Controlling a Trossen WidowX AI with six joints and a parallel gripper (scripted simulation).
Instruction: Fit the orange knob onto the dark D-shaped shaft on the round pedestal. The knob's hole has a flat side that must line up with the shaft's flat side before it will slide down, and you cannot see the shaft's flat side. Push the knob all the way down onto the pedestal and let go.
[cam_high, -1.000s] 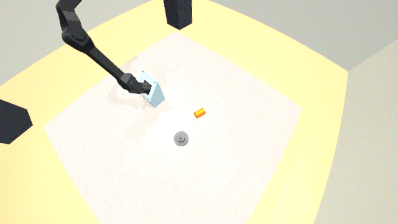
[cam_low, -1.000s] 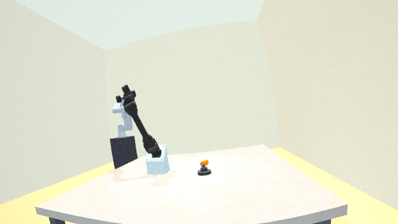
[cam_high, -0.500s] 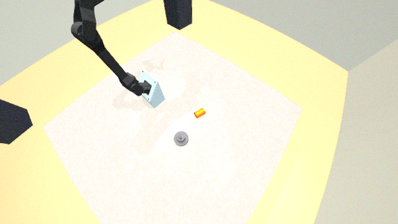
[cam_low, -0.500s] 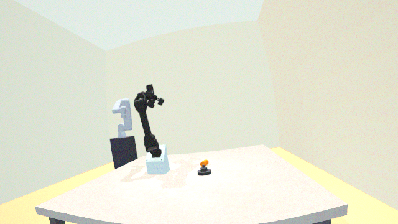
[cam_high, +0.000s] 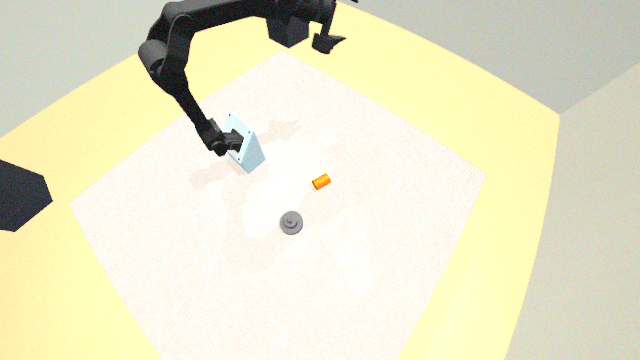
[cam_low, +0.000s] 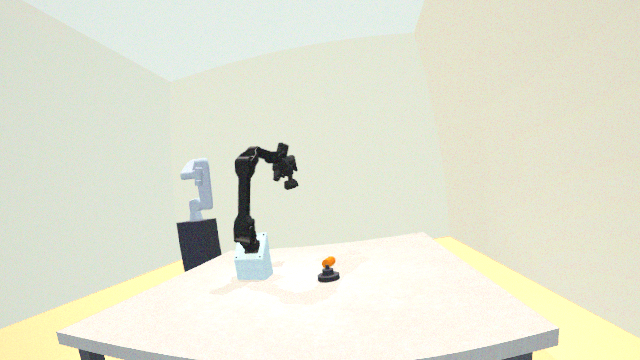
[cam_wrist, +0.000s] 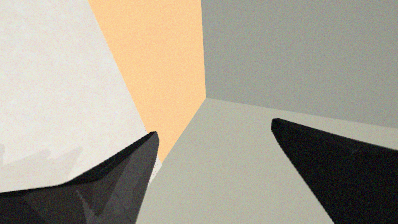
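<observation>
My gripper tip is 41 cm above the orange knob, 29 cm to the left of it and 16 cm short of it. Also, from my gripper tip: pedestal with shaft (47 cm to the right, 40 cm below, 18 cm ahead).
</observation>
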